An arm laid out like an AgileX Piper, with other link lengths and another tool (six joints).
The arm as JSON. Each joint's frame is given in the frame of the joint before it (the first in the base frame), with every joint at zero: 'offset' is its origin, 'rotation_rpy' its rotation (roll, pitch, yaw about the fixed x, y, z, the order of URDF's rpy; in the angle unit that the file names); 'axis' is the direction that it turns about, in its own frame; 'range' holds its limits. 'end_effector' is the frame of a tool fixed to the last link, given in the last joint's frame.
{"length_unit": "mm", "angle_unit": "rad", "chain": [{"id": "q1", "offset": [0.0, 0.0, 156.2], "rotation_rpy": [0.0, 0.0, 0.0], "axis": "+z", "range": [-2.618, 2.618]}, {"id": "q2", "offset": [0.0, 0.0, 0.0], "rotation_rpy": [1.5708, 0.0, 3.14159], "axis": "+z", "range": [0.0, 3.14]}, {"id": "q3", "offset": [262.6, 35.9, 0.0], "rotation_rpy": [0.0, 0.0, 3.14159], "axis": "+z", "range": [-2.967, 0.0]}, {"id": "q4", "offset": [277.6, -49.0, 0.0], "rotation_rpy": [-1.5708, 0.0, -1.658], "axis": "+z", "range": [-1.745, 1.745]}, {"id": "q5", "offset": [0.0, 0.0, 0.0], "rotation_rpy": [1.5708, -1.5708, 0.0], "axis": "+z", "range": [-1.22, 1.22]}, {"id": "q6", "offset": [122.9, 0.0, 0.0], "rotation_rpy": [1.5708, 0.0, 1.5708], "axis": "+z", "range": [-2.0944, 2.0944]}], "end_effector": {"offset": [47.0, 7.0, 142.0], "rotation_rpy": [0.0, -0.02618, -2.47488]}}
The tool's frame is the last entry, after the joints.
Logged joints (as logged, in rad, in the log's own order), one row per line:
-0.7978, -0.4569, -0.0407, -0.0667, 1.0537, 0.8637
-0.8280, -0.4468, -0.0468, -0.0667, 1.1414, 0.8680
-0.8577, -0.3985, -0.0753, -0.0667, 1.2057, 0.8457
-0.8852, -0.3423, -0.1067, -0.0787, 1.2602, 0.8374
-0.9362, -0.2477, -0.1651, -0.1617, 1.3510, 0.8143
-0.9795, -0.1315, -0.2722, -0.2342, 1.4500, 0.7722
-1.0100, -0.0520, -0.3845, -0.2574, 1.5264, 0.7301
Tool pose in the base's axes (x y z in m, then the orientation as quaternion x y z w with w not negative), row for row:
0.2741, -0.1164, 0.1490, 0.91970, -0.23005, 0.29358, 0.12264
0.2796, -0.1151, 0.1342, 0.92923, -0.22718, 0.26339, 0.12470
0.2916, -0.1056, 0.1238, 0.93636, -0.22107, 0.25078, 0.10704
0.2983, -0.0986, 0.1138, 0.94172, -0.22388, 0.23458, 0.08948
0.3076, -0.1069, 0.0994, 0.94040, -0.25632, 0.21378, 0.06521
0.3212, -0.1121, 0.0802, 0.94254, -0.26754, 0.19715, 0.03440
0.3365, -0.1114, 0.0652, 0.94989, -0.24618, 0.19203, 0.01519
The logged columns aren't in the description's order. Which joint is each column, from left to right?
Columns, left to right: q3, q4, q6, q1, q2, q5.
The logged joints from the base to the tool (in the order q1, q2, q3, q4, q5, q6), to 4 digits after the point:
-0.0667, 1.0537, -0.7978, -0.4569, 0.8637, -0.0407
-0.0667, 1.1414, -0.8280, -0.4468, 0.8680, -0.0468
-0.0667, 1.2057, -0.8577, -0.3985, 0.8457, -0.0753
-0.0787, 1.2602, -0.8852, -0.3423, 0.8374, -0.1067
-0.1617, 1.3510, -0.9362, -0.2477, 0.8143, -0.1651
-0.2342, 1.4500, -0.9795, -0.1315, 0.7722, -0.2722
-0.2574, 1.5264, -1.0100, -0.0520, 0.7301, -0.3845

